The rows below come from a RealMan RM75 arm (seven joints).
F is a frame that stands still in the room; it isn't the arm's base.
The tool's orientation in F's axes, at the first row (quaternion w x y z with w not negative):
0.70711 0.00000 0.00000 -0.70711
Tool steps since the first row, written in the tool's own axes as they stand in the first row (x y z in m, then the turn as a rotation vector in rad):
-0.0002 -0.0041 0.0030 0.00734 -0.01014 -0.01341
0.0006 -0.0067 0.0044 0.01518 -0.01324 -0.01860
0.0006 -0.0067 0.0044 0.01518 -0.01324 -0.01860
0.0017 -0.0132 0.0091 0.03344 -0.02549 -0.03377
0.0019 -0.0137 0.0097 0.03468 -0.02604 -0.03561
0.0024 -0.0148 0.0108 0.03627 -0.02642 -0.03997
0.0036 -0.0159 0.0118 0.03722 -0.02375 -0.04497
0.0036 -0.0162 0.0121 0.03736 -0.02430 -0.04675
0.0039 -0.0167 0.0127 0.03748 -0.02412 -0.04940
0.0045 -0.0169 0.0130 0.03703 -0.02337 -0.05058
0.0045 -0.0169 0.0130 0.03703 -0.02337 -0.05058
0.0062 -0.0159 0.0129 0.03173 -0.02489 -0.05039
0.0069 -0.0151 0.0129 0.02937 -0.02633 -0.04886
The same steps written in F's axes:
-0.0041 0.0002 0.0030 -0.01014 -0.00734 -0.01341
-0.0067 -0.0006 0.0044 -0.01324 -0.01518 -0.01860
-0.0067 -0.0006 0.0044 -0.01324 -0.01518 -0.01860
-0.0132 -0.0017 0.0091 -0.02549 -0.03344 -0.03377
-0.0137 -0.0019 0.0097 -0.02604 -0.03468 -0.03561
-0.0148 -0.0024 0.0108 -0.02642 -0.03627 -0.03997
-0.0159 -0.0036 0.0118 -0.02375 -0.03722 -0.04497
-0.0162 -0.0036 0.0121 -0.02430 -0.03736 -0.04675
-0.0167 -0.0039 0.0127 -0.02412 -0.03748 -0.04940
-0.0169 -0.0045 0.0130 -0.02337 -0.03703 -0.05058
-0.0169 -0.0045 0.0130 -0.02337 -0.03703 -0.05058
-0.0159 -0.0062 0.0129 -0.02489 -0.03173 -0.05039
-0.0151 -0.0069 0.0129 -0.02633 -0.02937 -0.04886

